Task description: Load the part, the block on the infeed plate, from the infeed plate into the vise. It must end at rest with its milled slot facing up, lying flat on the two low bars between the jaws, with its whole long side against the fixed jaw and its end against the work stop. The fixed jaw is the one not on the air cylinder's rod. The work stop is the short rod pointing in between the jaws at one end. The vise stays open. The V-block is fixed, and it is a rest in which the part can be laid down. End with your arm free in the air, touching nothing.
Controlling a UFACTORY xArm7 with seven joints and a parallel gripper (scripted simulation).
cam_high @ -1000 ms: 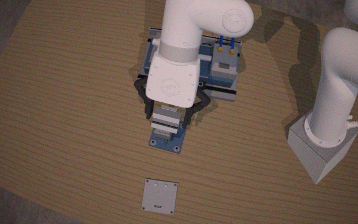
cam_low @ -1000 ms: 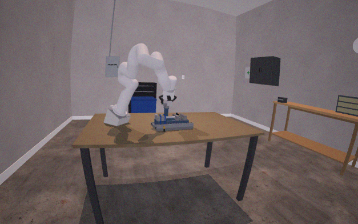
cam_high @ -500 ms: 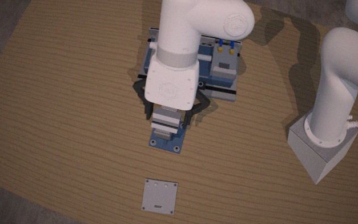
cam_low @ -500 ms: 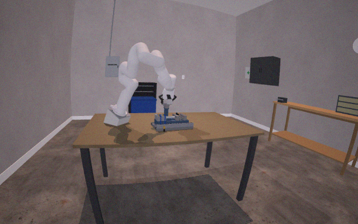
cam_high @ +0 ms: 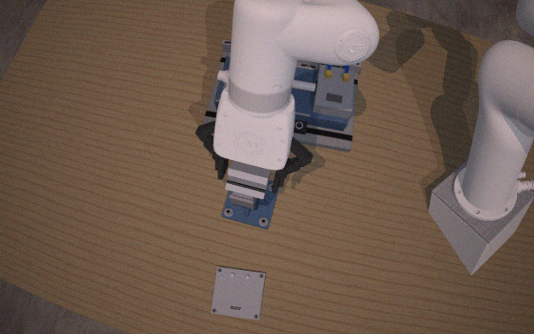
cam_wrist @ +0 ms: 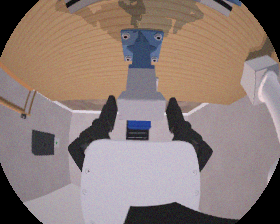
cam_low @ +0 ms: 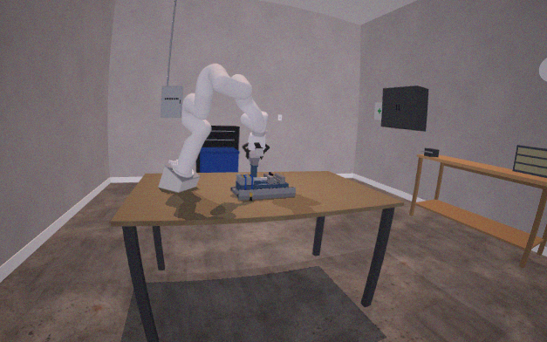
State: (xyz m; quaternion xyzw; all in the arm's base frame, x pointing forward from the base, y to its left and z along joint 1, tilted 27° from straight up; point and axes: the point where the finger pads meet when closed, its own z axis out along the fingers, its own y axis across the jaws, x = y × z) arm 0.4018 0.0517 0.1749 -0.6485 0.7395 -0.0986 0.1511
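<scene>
Right now my hand is 1 cm to the right of the part. Round my hand: work stop post (2 cm ahead, 15 cm to the right, 11 cm below); then work stop (2 cm ahead, 17 cm to the right, 8 cm below); then moving jaw (3 cm behind, 21 cm to the right, 9 cm below).
</scene>
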